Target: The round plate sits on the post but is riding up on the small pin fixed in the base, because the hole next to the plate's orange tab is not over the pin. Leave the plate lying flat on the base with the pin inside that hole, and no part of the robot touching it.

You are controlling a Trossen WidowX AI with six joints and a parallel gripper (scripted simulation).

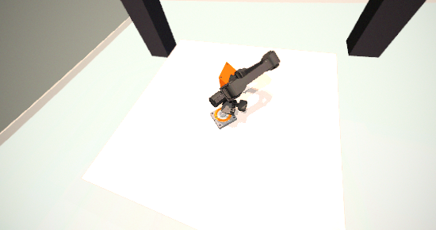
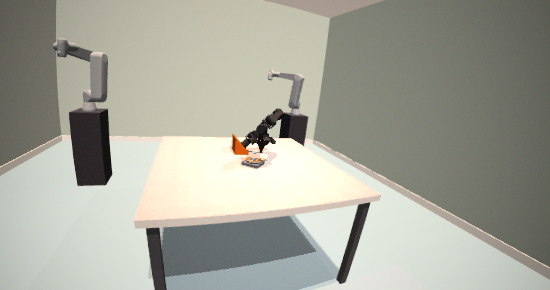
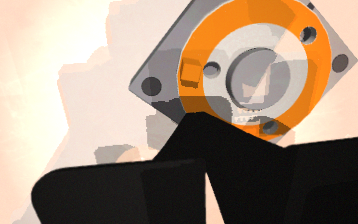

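Now: gripper tip 5 cm above the round orange plate, 3 cm to the left of it and 1 cm short of it.
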